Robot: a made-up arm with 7 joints.
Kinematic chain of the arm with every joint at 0, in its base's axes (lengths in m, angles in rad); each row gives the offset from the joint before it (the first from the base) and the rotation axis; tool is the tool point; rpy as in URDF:
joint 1: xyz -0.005 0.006 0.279 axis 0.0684 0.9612 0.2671
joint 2: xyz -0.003 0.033 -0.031 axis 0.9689 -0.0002 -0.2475
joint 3: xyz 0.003 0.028 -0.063 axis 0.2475 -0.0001 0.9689
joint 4: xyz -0.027 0.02 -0.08 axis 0.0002 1 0
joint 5: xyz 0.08 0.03 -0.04 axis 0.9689 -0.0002 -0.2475
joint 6: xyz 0.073 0.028 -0.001 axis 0.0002 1 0
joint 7: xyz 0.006 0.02 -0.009 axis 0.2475 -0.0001 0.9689
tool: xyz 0.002 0.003 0.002 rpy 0 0 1.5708
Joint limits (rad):
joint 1: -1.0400..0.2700
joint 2: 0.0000..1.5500
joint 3: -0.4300..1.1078
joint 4: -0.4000..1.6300
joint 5: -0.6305..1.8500
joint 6: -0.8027..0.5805
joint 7: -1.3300..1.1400
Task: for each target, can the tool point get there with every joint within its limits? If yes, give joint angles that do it. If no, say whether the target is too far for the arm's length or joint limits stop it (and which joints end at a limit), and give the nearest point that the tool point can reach.
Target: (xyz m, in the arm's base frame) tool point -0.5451 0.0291 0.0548
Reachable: no: too far | nearest point -0.2550 0.0593 0.0269 | short by 0.293 m
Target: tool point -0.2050 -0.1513 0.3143
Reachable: no: joint limits stop it (at a limit: joint 1, joint 2, joint 3, joint 4, joint 6) | nearest point -0.0636 0.1007 0.4091 | short by 0.304 m
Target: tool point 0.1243 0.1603 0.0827
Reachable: yes | joints 0.1325 0.2234 -0.2168 -0.0801 0.2437 0.0822 0.7837
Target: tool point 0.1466 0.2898 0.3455
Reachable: yes | joints -0.9336 0.9190 0.5758 0.4253 0.1742 -0.2972 0.6975
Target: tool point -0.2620 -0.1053 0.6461
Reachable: no: too far | nearest point -0.0508 0.1081 0.4380 | short by 0.365 m
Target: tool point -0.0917 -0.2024 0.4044
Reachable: no: joint limits stop it (at a limit: joint 1, joint 2, joint 4, joint 6) | nearest point -0.0140 0.0828 0.4323 | short by 0.297 m
